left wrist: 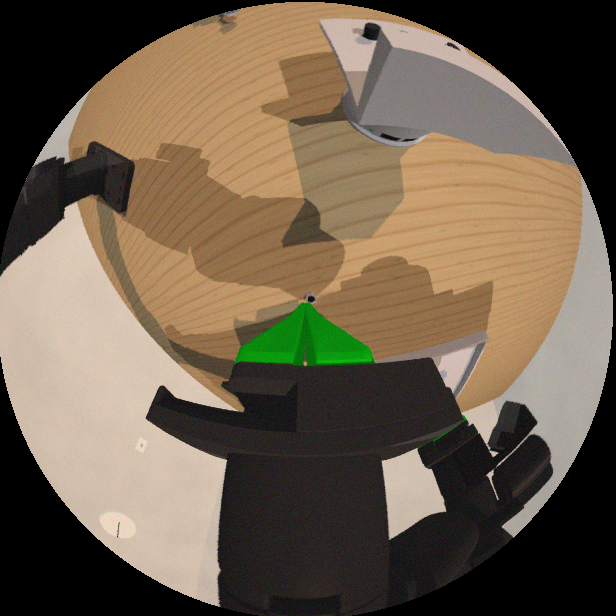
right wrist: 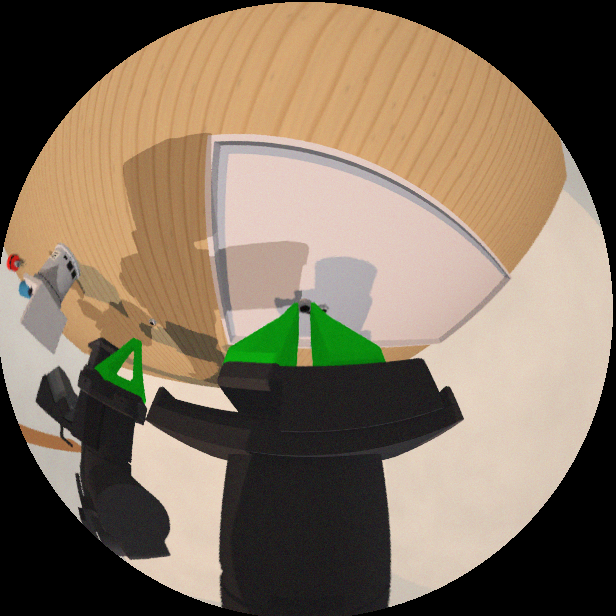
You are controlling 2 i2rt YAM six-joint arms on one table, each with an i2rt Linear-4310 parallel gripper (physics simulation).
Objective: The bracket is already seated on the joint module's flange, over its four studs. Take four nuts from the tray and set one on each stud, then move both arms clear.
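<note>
In the left wrist view my left gripper (left wrist: 309, 304) is shut with nothing between its green fingers, low over the wooden table. A small dark nut (left wrist: 310, 297) lies on the table just past the fingertips. The grey bracket (left wrist: 436, 91) on the joint module (left wrist: 385, 131) is at the top right, with one dark stud (left wrist: 372, 29) showing. In the right wrist view my right gripper (right wrist: 304, 310) is shut on a small nut (right wrist: 304, 308) above the white tray (right wrist: 344, 241). The bracket also shows in the right wrist view (right wrist: 45, 304), far left.
A corner of the tray (left wrist: 459, 362) lies right of the left gripper. A black mount (left wrist: 109, 175) reaches in from the left. The left gripper (right wrist: 123, 367) stands left of the tray, with the loose nut (right wrist: 152, 322) beyond it. Red (right wrist: 14, 262) and blue (right wrist: 24, 289) objects lie behind the module.
</note>
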